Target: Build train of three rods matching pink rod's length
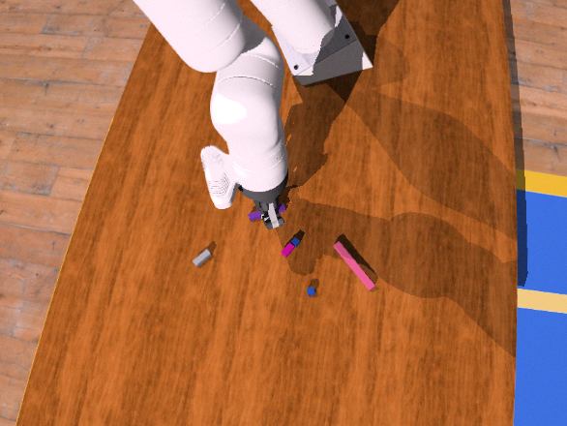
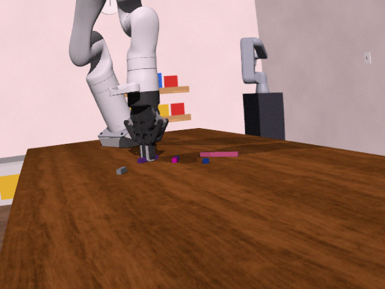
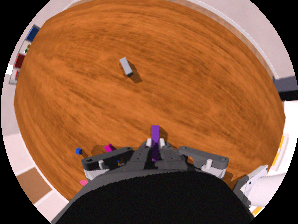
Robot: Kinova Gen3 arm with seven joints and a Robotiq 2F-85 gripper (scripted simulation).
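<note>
Now: hand 6 cm short of the magenta rod, 5 cm to the right of it and 1 cm above it. From my hand the other things lie so: small blue rod: 11 cm ahead, 10 cm to the left, 1 cm below; grey rod: 10 cm ahead, 8 cm to the right, 1 cm below; purple rod: 1 cm below.
</note>
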